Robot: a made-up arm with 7 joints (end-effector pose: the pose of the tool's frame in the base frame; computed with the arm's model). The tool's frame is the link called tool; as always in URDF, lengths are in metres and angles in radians.
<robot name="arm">
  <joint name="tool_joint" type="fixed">
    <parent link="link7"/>
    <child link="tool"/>
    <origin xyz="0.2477 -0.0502 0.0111" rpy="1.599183 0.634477 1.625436"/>
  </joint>
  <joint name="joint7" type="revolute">
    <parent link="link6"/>
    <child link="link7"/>
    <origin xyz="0.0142 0.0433 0.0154" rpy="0 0 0"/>
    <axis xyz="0 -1 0"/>
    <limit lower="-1.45" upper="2.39" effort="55" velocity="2.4"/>
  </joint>
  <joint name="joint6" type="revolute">
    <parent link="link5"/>
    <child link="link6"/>
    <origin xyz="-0.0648 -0.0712 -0.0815" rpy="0 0 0"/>
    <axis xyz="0 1 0"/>
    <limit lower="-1.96" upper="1" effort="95" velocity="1.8"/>
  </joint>
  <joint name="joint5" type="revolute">
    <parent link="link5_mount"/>
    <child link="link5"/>
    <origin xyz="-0.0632 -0.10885 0.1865" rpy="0 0 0"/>
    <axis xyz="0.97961 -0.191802 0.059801"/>
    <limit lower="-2.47" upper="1.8" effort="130" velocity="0.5"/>
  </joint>
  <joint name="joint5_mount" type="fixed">
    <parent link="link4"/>
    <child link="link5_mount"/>
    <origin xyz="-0.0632 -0.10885 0.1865" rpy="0 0 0"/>
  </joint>
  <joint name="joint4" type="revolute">
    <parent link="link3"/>
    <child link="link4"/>
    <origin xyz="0.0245 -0.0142 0.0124" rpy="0 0 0"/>
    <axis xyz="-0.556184 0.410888 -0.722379"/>
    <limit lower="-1.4" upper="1.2" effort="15" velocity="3.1"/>
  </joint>
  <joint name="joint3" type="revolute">
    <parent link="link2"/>
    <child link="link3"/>
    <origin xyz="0.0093 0.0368 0.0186" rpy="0 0 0"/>
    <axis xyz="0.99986 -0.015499 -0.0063"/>
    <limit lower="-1.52" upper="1.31" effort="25" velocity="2.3"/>
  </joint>
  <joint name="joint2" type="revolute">
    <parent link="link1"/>
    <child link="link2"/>
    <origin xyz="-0.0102 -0.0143 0.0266" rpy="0 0 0"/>
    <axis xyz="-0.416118 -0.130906 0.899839"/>
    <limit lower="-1.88" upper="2" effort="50" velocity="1.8"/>
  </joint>
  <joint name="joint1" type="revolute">
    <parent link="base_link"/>
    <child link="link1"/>
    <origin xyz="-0.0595 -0.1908 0.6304" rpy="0 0 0"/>
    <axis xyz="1 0 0"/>
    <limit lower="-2.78" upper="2.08" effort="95" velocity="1.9"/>
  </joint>
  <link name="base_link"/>
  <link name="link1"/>
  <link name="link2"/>
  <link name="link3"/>
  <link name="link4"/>
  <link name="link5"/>
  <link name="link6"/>
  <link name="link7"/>
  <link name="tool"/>
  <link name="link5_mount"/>
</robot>
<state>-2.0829 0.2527 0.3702 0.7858 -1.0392 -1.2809 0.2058</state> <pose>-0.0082 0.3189 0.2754 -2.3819 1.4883 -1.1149</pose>
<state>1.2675 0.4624 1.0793 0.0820 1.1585 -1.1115 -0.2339</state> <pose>0.1033 -0.3469 0.1614 -2.1651 1.1660 -1.0473</pose>
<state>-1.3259 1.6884 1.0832 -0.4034 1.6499 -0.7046 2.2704</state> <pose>0.1862 -0.2019 1.0034 0.4670 -0.0956 0.1631</pose>
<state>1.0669 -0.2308 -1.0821 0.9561 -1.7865 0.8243 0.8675</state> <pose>0.1790 -0.3989 1.1548 -0.5588 2.3140 -1.7602</pose>
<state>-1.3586 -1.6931 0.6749 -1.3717 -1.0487 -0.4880 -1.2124</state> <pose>-0.2893 -0.6799 0.7271 0.4130 0.3764 0.0726</pose>
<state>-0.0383 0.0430 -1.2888 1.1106 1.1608 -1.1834 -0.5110</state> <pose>-0.0248 0.3233 0.8528 -0.4581 0.4377 0.1175</pose>
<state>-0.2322 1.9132 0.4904 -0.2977 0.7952 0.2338 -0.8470</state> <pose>-0.0280 -0.0900 0.7537 0.6357 -2.1563 -0.3275</pose>
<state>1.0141 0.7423 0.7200 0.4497 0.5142 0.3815 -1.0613</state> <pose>-0.0802 -0.3527 0.5712 -0.3941 -1.7604 -1.6819</pose>
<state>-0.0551 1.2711 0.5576 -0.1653 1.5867 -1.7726 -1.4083</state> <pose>0.2321 -0.2041 0.9510 -1.6215 -1.1082 -2.1898</pose>
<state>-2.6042 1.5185 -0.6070 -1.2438 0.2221 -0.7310 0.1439</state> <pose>-0.0203 -0.2054 0.0022 -0.0773 -2.4700 0.4177</pose>
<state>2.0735 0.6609 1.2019 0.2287 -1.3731 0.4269 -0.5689</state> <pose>0.1881 0.1304 0.1530 0.6499 1.8772 2.3424</pose>
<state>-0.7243 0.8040 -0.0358 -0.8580 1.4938 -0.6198 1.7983</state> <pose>0.1589 -0.3851 1.0509 1.2854 -0.3019 1.2253</pose>
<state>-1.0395 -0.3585 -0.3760 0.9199 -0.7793 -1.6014 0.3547</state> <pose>0.1276 0.4850 0.6017 -1.8179 1.3539 -0.6188</pose>
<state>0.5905 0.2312 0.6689 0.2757 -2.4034 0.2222 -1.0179</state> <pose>-0.0515 -0.9614 0.7221 0.4112 2.1662 -1.5553</pose>
